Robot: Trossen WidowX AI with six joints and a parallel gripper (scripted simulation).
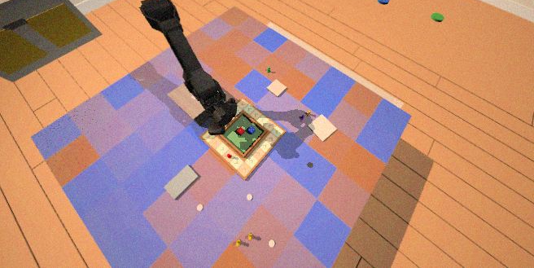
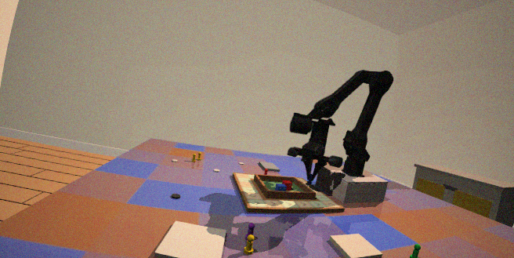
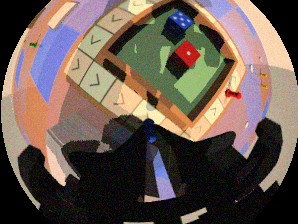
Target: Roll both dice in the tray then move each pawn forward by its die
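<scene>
My gripper tip is 1 cm below the blue pawn. From my gripper tip the other things lie so: green pawn (38 cm to the left, 10 cm behind, 2 cm below); then red pawn (15 cm ahead, 7 cm to the right, 1 cm below); then purple pawn (31 cm to the left, 23 cm ahead, 2 cm below).
</scene>
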